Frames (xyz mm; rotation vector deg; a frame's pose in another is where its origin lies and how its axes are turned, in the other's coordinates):
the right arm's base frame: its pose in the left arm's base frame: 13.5 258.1 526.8 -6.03 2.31 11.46
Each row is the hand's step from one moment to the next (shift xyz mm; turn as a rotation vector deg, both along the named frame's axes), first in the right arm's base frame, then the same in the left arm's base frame.
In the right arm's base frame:
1: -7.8 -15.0 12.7 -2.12 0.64 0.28
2: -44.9 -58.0 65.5 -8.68 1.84 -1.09
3: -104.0 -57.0 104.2 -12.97 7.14 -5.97
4: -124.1 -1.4 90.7 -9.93 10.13 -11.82
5: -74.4 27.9 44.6 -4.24 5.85 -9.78
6: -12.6 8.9 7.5 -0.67 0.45 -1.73
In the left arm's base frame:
1: -4.3 -14.8 14.5 -2.20 0.24 0.32
2: -30.4 -58.2 73.2 -8.90 -0.03 -0.83
3: -87.4 -64.7 114.5 -14.31 3.77 -5.99
4: -118.6 -15.9 96.5 -12.10 6.64 -12.26
5: -77.1 17.4 45.3 -5.61 3.81 -10.09
6: -13.9 7.0 7.2 -0.80 0.12 -1.73

